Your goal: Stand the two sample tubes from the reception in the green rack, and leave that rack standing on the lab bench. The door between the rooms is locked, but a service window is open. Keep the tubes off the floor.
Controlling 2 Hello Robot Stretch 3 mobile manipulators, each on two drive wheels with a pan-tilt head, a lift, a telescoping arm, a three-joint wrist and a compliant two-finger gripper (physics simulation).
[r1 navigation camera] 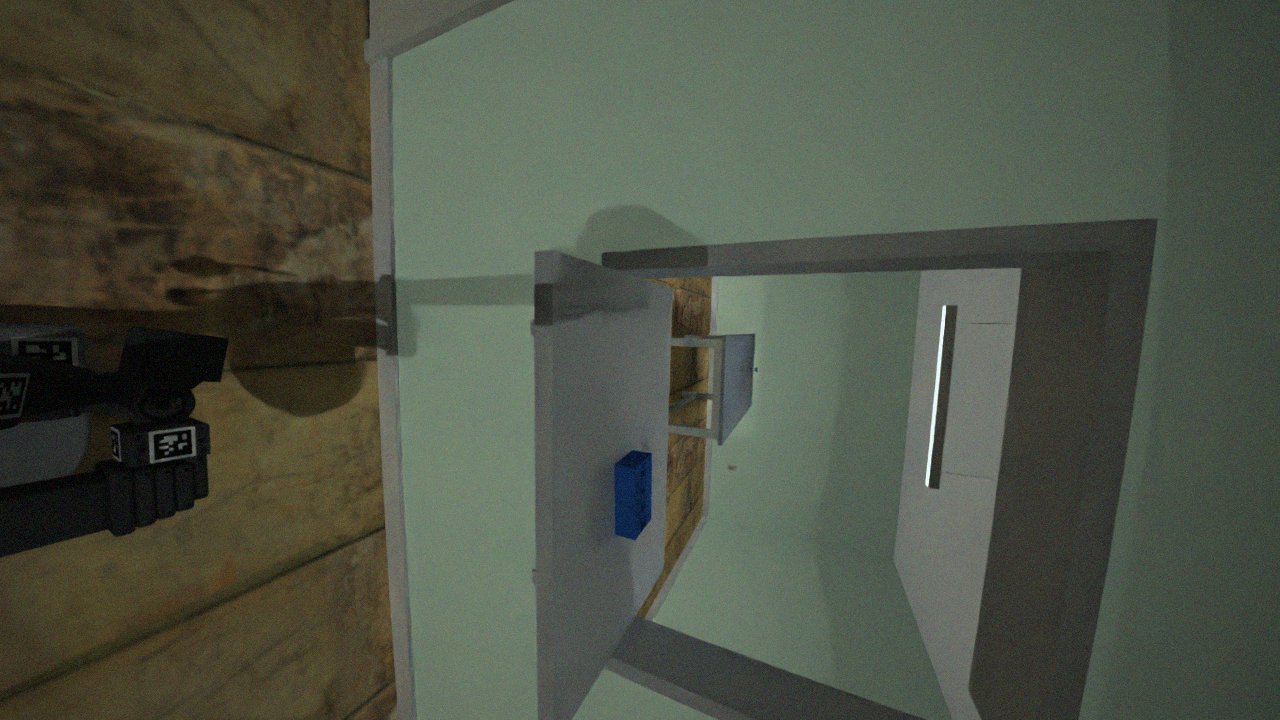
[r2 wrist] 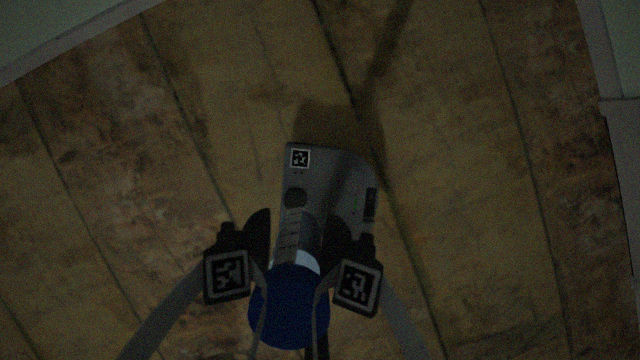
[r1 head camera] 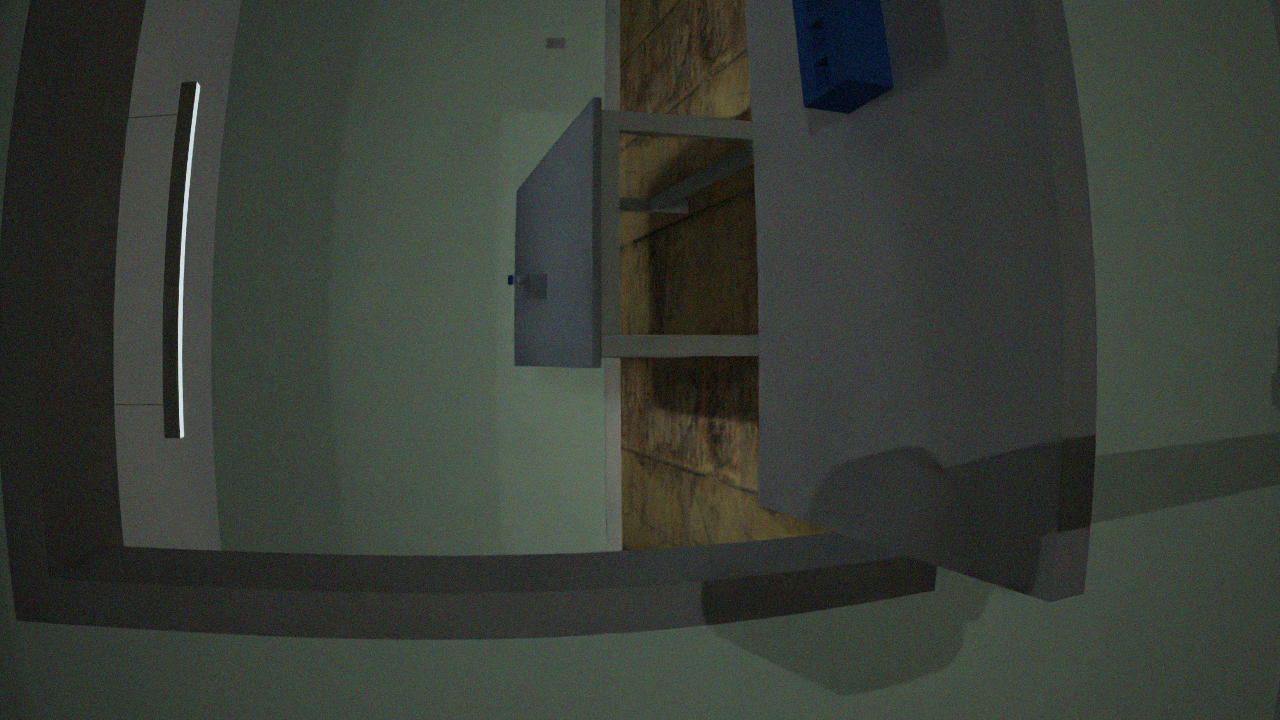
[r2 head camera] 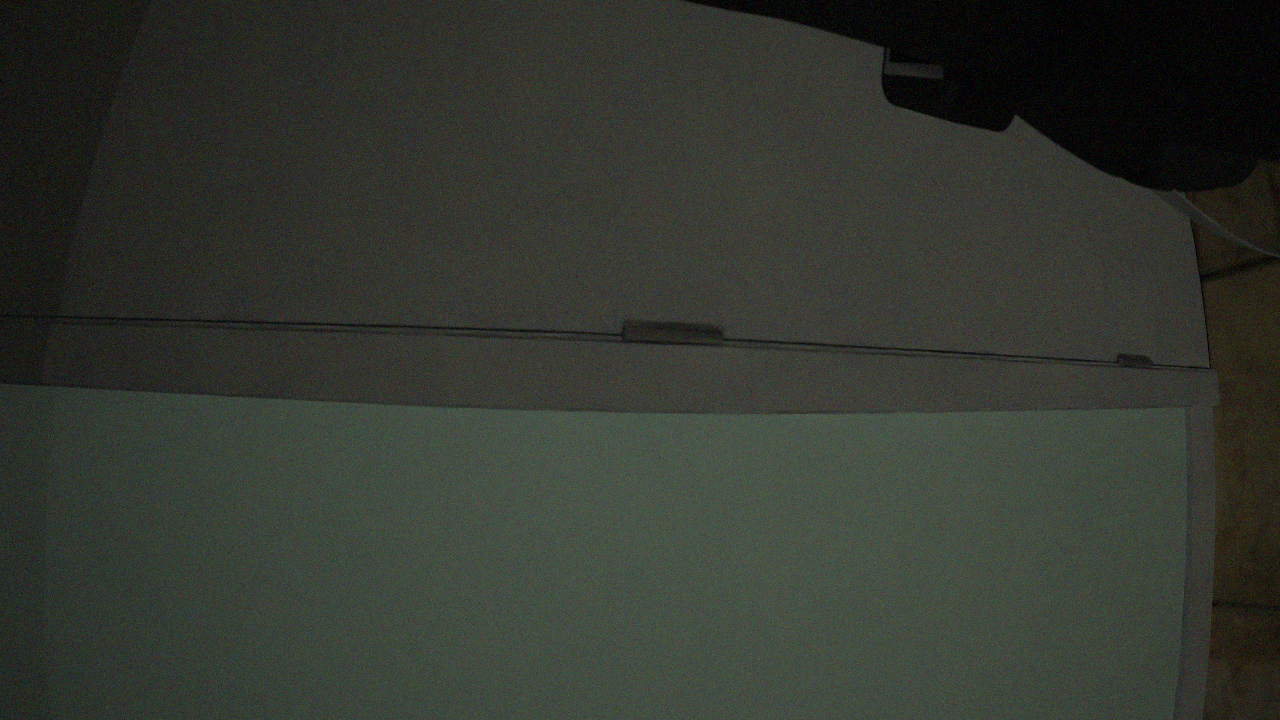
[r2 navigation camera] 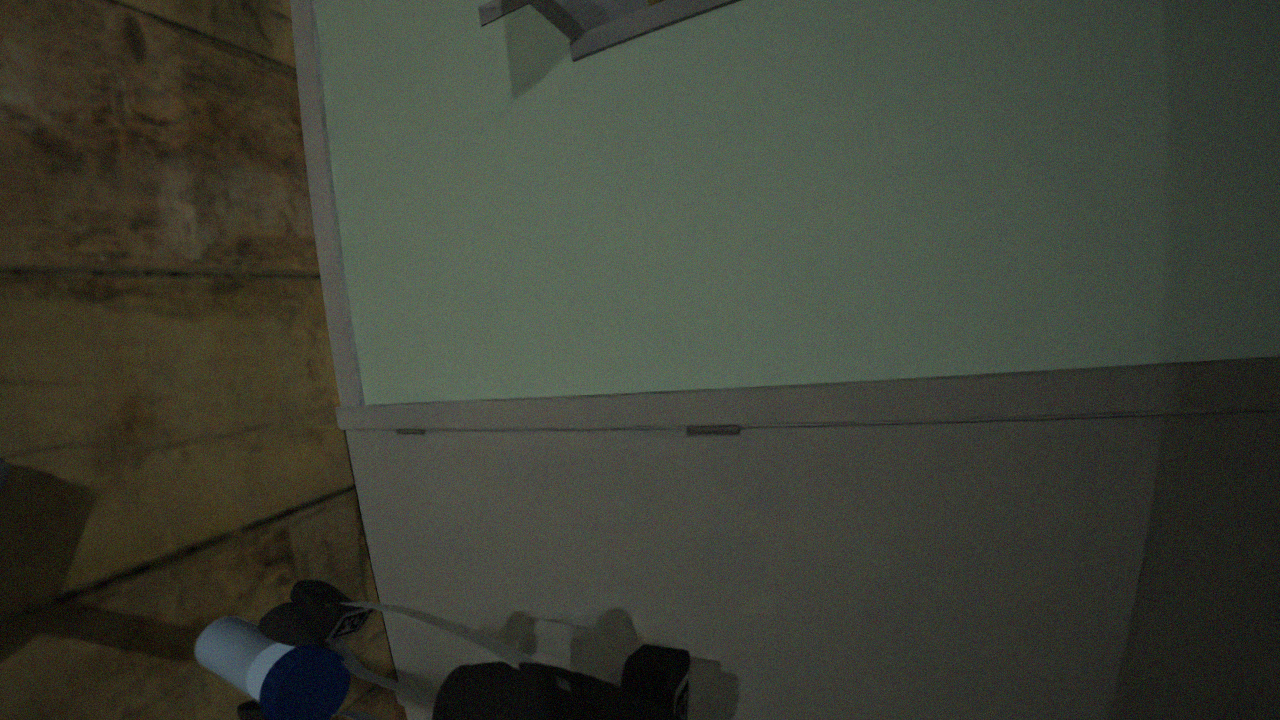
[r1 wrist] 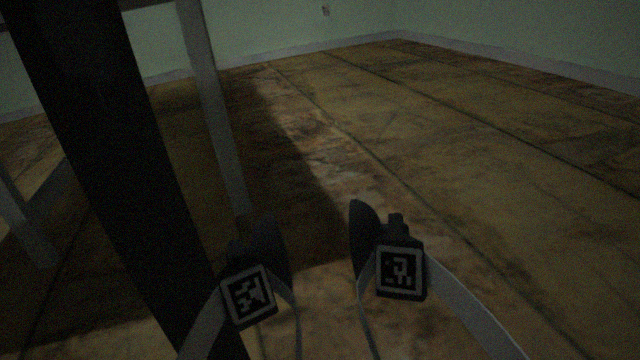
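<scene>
My r1 gripper (r1 wrist: 319, 245) is open and empty, low over the wooden floor. My r2 gripper (r2 navigation camera: 275, 658) (r2 wrist: 298, 237) is shut on a sample tube (r2 navigation camera: 234, 656) (r2 wrist: 290, 312) with a blue cap and pale body, held above the floor near the door. A tiny blue-tipped thing (r1 head camera: 511, 279) (r1 navigation camera: 755, 368) shows at the far table; it is too small to tell whether it is the other tube. The service window (r1 head camera: 447, 573) (r1 navigation camera: 877, 252) is open. The green rack does not show in these views.
A blue block with holes (r1 head camera: 845, 62) (r1 navigation camera: 632, 494) stands on the window's wide ledge (r1 head camera: 913, 268) (r1 navigation camera: 595, 394). The far table (r1 head camera: 559, 259) (r1 navigation camera: 735, 385) stands beyond it. The shut door (r2 head camera: 447, 205) (r2 navigation camera: 760, 519) is close to r2. A table leg (r1 wrist: 212, 110) stands near r1's gripper.
</scene>
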